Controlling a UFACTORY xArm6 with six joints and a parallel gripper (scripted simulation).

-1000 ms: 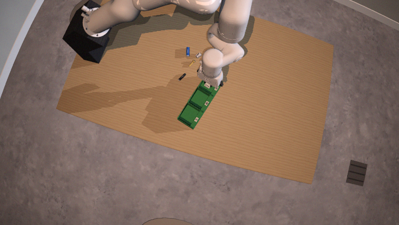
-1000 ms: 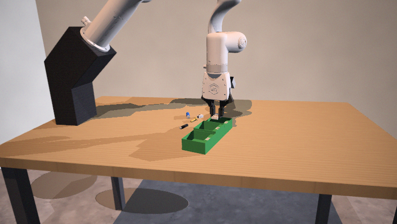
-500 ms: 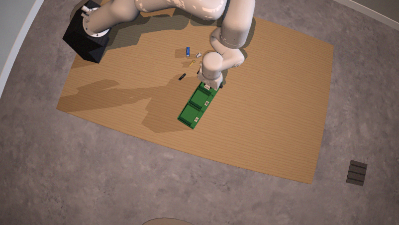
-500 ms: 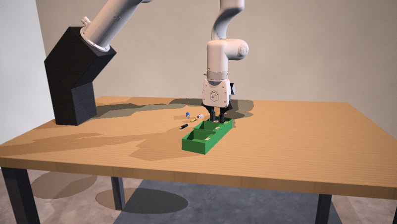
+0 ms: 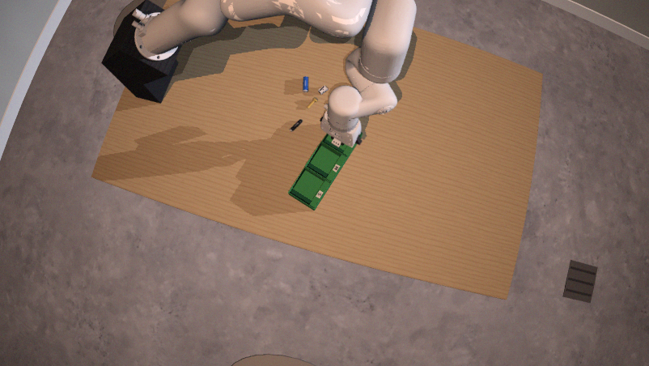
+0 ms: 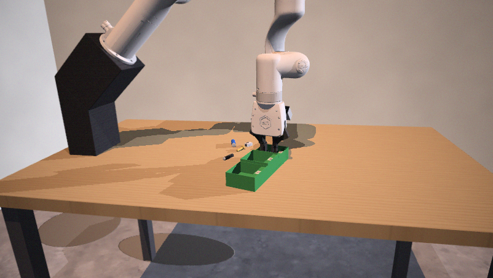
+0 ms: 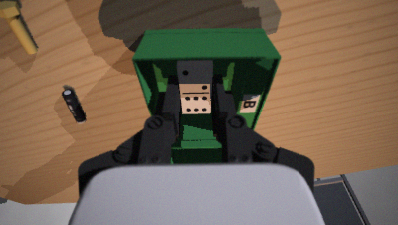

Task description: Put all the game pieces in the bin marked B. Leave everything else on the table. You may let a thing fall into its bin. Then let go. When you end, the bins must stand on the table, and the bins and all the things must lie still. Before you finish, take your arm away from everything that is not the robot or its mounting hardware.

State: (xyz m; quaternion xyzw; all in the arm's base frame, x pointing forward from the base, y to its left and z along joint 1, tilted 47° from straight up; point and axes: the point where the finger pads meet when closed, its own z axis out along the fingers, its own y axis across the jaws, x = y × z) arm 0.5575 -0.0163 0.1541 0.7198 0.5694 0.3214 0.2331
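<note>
Right now the white domino is 2 cm below my hand. The rest, counted from my hand: black cylinder: 13 cm behind, 3 cm below; then green three-compartment bin: 8 cm to the right, 1 cm below, 1 cm behind; then brass bolt: 11 cm behind, 8 cm to the left, 3 cm below.
</note>
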